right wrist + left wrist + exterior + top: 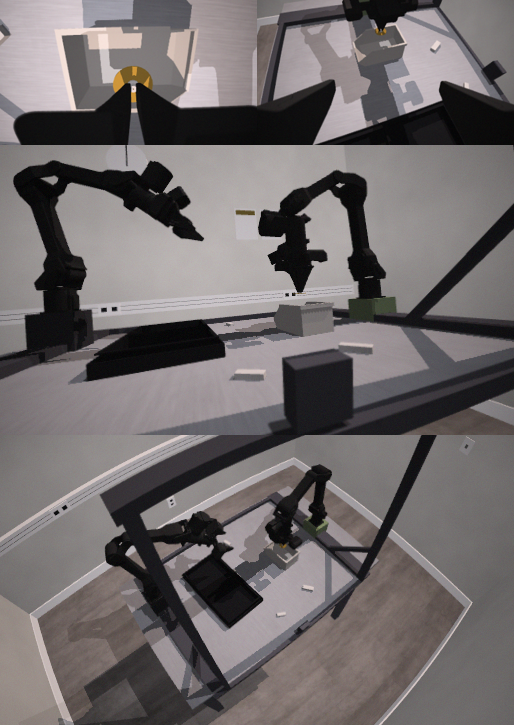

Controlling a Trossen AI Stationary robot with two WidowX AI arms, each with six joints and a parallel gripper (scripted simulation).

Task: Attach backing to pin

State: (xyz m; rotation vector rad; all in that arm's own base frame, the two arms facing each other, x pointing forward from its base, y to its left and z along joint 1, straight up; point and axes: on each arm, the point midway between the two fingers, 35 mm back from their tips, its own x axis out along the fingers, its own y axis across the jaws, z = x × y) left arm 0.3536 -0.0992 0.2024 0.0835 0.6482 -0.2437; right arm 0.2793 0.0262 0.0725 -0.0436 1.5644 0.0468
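The light grey bin lies 1 cm ahead of my right hand and 10 cm below it. The rest, counted from my right hand: pin: 3 cm below; rubber backing: 3 cm below; black tray: 1 cm behind, 36 cm to the left, 12 cm below.
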